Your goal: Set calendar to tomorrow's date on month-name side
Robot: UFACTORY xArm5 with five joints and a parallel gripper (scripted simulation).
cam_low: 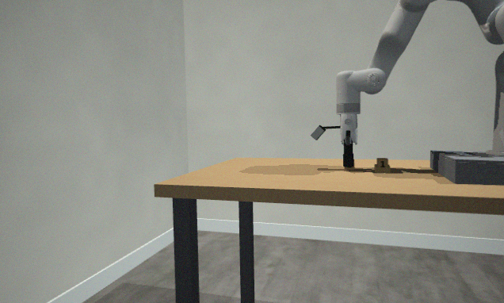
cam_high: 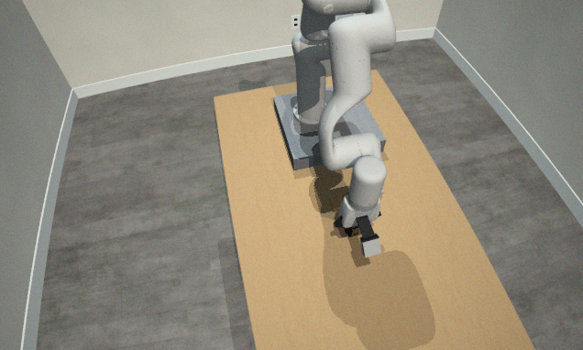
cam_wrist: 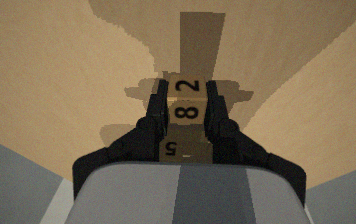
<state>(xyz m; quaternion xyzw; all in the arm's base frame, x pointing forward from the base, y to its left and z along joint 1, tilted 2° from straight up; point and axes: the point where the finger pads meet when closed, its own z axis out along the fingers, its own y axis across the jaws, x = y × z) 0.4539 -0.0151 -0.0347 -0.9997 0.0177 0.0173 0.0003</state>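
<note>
The wooden cube lies 1 cm below my hand. Round my hand: wooden tray (10 cm behind, 2 cm below).
</note>
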